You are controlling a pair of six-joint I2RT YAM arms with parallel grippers.
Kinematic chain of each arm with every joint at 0, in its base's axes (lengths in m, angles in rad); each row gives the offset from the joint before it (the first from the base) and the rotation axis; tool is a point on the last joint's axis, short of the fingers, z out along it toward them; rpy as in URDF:
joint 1: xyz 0 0 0.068 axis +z
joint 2: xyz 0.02 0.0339 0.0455 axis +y
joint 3: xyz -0.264 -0.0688 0 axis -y
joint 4: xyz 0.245 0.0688 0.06 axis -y
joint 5: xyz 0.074 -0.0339 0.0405 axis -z
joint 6: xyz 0.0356 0 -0.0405 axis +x
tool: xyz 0 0 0 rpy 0 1.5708 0
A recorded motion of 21 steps. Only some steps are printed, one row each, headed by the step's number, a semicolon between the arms.
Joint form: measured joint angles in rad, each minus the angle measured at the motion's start. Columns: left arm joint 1, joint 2, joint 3, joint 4, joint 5, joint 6; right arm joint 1, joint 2, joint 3, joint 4, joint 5, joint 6.
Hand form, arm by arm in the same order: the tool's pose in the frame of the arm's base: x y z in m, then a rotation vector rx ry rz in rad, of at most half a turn. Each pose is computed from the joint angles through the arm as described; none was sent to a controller.
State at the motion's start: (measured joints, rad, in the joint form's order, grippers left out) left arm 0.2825 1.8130 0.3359 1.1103 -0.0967 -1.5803; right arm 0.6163 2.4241 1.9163 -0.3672 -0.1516 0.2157
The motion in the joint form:
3: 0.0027 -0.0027 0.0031 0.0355 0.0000 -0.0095; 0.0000 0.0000 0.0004 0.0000 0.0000 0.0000
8: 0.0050 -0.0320 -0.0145 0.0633 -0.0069 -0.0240; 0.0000 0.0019 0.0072 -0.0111 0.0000 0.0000
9: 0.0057 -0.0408 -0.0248 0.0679 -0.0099 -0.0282; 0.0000 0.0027 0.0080 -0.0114 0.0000 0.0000
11: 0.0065 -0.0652 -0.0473 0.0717 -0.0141 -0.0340; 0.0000 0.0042 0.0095 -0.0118 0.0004 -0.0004
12: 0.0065 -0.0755 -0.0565 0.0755 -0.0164 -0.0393; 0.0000 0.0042 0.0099 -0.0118 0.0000 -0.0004
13: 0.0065 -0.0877 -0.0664 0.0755 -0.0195 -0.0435; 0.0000 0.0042 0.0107 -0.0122 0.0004 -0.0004
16: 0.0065 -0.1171 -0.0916 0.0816 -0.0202 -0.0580; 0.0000 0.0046 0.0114 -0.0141 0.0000 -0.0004
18: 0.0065 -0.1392 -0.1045 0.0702 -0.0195 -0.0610; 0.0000 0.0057 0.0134 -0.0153 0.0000 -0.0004
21: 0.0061 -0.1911 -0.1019 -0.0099 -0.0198 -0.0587; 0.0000 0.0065 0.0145 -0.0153 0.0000 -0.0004
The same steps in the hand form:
3: 0.2585 0.0794 0.0971 -1.6315 1.1128 -0.7842; 0.4312 0.3120 0.1367 -0.5672 2.4463 0.5425
8: 0.2549 0.0792 0.1040 -1.6132 1.0711 -0.8065; 0.4313 0.3121 0.1371 -0.5680 2.4525 0.5403
9: 0.2523 0.0788 0.1047 -1.6144 1.0633 -0.8078; 0.4314 0.3122 0.1369 -0.5680 2.4528 0.5402
11: 0.2468 0.0775 0.1066 -1.6150 1.0519 -0.8104; 0.4316 0.3123 0.1366 -0.5684 2.4530 0.5394
12: 0.2445 0.0769 0.1077 -1.6151 1.0434 -0.8145; 0.4316 0.3123 0.1367 -0.5685 2.4526 0.5400
13: 0.2420 0.0763 0.1087 -1.6167 1.0366 -0.8158; 0.4317 0.3124 0.1369 -0.5683 2.4522 0.5397
16: 0.2359 0.0745 0.1112 -1.6180 1.0193 -0.8303; 0.4317 0.3124 0.1368 -0.5686 2.4538 0.5396
18: 0.2324 0.0734 0.1125 -1.6215 1.0189 -0.8318; 0.4318 0.3125 0.1368 -0.5687 2.4541 0.5395
21: 0.2307 0.0728 0.1161 -1.6399 1.0360 -0.8167; 0.4320 0.3126 0.1367 -0.5686 2.4538 0.5396

